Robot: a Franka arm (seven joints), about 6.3 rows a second.
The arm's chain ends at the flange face. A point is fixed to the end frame.
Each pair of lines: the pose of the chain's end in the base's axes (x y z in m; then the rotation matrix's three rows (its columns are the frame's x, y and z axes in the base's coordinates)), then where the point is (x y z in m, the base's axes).
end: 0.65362 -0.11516 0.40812; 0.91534 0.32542 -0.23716; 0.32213 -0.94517 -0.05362; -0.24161 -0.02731 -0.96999
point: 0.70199 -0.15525 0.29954
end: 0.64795 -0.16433 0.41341; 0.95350 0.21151 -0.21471; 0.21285 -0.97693 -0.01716; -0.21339 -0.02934 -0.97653
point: 0.69423 -0.20901 0.30571
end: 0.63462 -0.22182 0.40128; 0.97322 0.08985 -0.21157; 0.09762 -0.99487 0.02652; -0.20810 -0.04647 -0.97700
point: 0.67545 -0.26996 0.29287
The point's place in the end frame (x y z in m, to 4 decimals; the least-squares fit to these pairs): 0.0576 0.0566 0.0960
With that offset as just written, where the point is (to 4 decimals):
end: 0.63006 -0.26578 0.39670; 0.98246 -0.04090 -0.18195; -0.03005 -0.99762 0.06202; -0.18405 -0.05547 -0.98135
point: 0.6669 -0.3180 0.2887
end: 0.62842 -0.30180 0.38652; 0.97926 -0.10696 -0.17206; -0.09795 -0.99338 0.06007; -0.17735 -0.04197 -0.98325
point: 0.6623 -0.3579 0.2795
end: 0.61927 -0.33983 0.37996; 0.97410 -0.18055 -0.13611; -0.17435 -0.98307 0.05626; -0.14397 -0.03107 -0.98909
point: 0.6521 -0.4001 0.2750
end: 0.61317 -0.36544 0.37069; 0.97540 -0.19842 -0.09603; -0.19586 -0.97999 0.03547; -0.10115 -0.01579 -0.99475
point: 0.6489 -0.4288 0.2685
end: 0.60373 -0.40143 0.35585; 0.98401 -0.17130 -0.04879; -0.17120 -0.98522 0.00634; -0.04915 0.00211 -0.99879
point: 0.6460 -0.4664 0.2573
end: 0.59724 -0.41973 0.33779; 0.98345 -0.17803 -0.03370; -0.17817 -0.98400 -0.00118; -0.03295 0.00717 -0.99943
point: 0.6406 -0.4858 0.2404
